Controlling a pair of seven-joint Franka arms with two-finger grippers.
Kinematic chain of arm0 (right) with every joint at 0, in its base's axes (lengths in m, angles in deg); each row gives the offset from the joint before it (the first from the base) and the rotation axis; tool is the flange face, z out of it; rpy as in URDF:
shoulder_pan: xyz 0 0 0.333 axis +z
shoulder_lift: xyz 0 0 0 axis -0.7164 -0.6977 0
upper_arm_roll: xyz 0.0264 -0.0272 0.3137 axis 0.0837 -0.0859 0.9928
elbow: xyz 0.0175 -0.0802 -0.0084 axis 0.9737 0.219 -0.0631
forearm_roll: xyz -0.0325 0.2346 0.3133 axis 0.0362 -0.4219 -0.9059
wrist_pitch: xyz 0 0 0 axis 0.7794 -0.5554 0.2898
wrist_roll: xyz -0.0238 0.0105 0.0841 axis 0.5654 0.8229 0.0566
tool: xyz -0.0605 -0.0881 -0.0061 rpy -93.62 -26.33 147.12
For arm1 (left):
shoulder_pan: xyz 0 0 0.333 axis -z
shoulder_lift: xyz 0 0 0 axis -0.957 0.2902 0
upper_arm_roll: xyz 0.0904 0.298 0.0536 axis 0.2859 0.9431 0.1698
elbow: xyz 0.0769 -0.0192 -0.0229 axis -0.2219 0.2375 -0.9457
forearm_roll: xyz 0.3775 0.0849 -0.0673 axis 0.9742 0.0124 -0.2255
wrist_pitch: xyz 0 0 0 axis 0.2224 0.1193 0.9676
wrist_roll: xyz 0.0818 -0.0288 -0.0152 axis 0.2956 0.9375 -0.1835
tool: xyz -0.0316 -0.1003 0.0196 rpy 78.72 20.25 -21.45
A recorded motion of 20 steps. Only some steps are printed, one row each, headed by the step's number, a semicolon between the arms.
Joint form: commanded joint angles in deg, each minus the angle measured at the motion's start. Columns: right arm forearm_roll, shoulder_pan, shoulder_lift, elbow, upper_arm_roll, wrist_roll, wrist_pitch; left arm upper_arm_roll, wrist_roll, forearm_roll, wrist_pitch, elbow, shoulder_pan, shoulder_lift.
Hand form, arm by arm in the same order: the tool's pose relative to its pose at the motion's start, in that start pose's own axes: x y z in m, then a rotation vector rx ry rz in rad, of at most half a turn. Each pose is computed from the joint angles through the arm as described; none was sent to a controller.
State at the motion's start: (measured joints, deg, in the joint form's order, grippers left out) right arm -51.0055 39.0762 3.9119 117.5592 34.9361 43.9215 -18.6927; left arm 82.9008 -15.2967 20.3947 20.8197 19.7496 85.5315 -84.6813
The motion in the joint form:
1: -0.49 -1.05 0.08 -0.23 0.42 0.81 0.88; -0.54 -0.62 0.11 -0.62 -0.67 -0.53 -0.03
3: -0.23 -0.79 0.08 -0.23 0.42 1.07 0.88; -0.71 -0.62 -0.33 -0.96 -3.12 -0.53 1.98
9: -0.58 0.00 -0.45 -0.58 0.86 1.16 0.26; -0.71 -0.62 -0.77 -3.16 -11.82 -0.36 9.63
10: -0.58 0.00 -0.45 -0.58 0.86 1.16 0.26; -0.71 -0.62 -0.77 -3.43 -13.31 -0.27 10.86
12: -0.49 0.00 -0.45 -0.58 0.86 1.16 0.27; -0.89 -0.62 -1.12 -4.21 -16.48 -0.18 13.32
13: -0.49 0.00 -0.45 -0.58 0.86 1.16 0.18; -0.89 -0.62 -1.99 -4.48 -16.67 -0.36 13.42
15: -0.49 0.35 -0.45 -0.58 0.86 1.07 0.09; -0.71 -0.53 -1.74 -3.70 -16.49 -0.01 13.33
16: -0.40 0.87 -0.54 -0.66 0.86 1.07 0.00; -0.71 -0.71 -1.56 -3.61 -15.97 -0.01 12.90
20: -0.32 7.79 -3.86 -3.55 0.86 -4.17 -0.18; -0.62 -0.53 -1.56 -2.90 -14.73 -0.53 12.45
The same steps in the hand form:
1: -0.0019 0.0054 -0.0012 0.0091 -0.0104 -0.0037; -0.0010 0.0002 -0.0049 0.0027 0.0013 0.0110
3: -0.0020 0.0034 -0.0013 0.0043 -0.0102 -0.0125; 0.0099 0.0031 -0.0059 0.0006 0.0036 0.0137
9: 0.0015 -0.0093 -0.0001 0.0104 -0.0025 -0.0359; 0.0482 0.0086 0.0002 0.0111 -0.0161 0.0175
10: 0.0015 -0.0093 -0.0001 0.0104 -0.0025 -0.0359; 0.0543 0.0102 0.0009 0.0142 -0.0163 0.0194
12: 0.0015 -0.0091 -0.0001 0.0089 -0.0026 -0.0358; 0.0662 0.0149 0.0015 0.0139 -0.0172 0.0254
13: 0.0016 -0.0091 -0.0003 0.0089 -0.0011 -0.0358; 0.0663 0.0149 0.0014 -0.0012 -0.0190 0.0231
15: 0.0016 -0.0126 -0.0004 0.0087 0.0005 -0.0403; 0.0673 0.0161 0.0007 0.0044 -0.0074 0.0243
16: 0.0019 -0.0176 -0.0004 0.0068 0.0021 -0.0493; 0.0652 0.0155 0.0004 0.0064 -0.0076 0.0270
20: 0.0109 -0.0877 0.0077 0.0019 -0.0015 -0.0782; 0.0636 0.0087 0.0047 0.0053 -0.0088 0.0127

